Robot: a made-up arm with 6 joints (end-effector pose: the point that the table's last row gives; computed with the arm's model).
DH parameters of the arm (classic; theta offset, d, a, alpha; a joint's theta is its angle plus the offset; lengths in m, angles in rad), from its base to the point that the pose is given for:
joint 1: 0 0.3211 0 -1.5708
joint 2: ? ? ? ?
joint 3: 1.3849 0 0.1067 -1.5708
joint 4: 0 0.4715 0 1.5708
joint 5: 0 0 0.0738 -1.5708
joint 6: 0 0.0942 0 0
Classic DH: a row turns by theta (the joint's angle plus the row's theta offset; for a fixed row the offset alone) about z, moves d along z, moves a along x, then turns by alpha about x.
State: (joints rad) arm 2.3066 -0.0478 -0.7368 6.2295 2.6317 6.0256
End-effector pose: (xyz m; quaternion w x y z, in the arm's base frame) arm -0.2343 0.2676 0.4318 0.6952 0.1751 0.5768 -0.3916
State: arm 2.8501 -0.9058 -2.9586 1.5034 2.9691 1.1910
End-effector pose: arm 0.5589 -0.2603 0.8624 0.3654 0.0401 -0.9295 -0.0296
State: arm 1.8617 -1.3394 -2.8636 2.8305 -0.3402 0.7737
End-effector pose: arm 0.2749 -0.8103 0.7426 0.3461 0.2659 -0.2466 0.8653
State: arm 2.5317 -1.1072 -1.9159 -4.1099 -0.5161 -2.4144
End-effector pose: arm 0.3109 -0.1060 1.0926 0.8662 -0.2433 -0.1597 -0.4062
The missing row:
joint 2: -1.3849 0 0.4182 0
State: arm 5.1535 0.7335 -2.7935 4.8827 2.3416 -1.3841
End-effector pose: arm 0.1915 -0.6803 0.8666 0.0587 0.7992 -0.2805 -0.5284
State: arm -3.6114 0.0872 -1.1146 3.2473 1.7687 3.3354
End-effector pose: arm -0.5946 0.3145 0.6345 0.9718 -0.1025 -0.1462 -0.1543
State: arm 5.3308 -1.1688 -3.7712 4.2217 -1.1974 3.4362
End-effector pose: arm -0.3594 0.6795 0.4031 0.2292 0.0933 0.5646 0.7874
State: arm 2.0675 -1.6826 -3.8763 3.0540 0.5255 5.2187
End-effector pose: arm 0.3541 -0.6503 -0.1496 0.0992 0.9943 0.0307 0.0252
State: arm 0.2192 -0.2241 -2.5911 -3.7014 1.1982 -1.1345
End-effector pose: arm 0.0108 0.0355 1.3339 0.6933 0.1054 -0.4358 -0.5642
